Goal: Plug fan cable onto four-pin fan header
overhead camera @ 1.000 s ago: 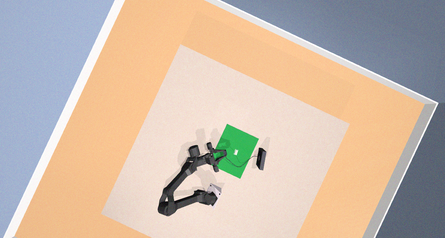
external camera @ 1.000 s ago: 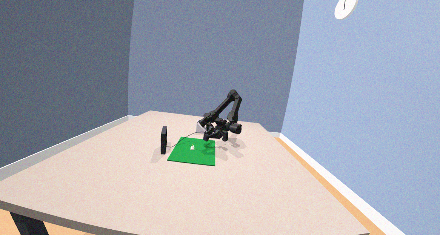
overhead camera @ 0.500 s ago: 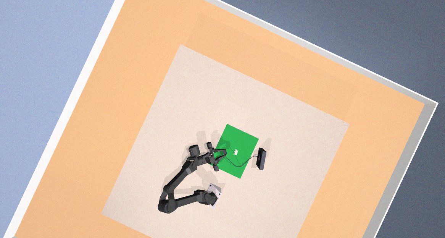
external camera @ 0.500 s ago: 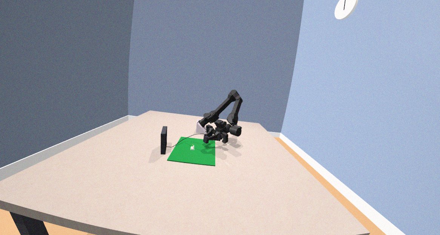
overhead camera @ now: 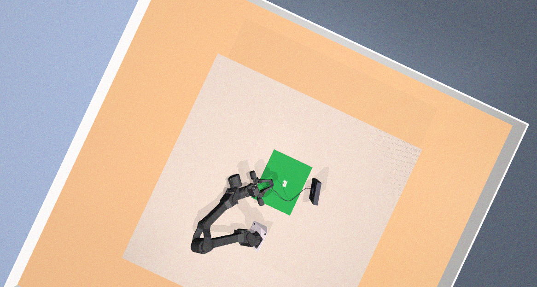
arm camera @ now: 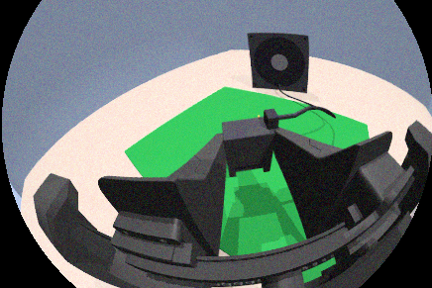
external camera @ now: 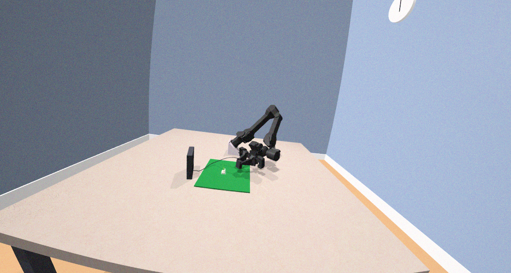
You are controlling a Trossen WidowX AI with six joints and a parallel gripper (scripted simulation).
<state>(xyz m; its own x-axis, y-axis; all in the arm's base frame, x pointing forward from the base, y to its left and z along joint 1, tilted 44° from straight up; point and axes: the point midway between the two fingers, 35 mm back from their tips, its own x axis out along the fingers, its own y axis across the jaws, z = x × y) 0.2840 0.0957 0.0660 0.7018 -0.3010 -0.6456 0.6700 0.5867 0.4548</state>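
The green board lies 70 mm below my gripper tip, 50 mm to the right of it and 20 mm ahead of it. Also, from my gripper tip: white four-pin header 70 mm to the right, 60 mm below, 30 mm ahead; dark plug 10 mm below; black fan 210 mm to the right, 80 mm ahead.
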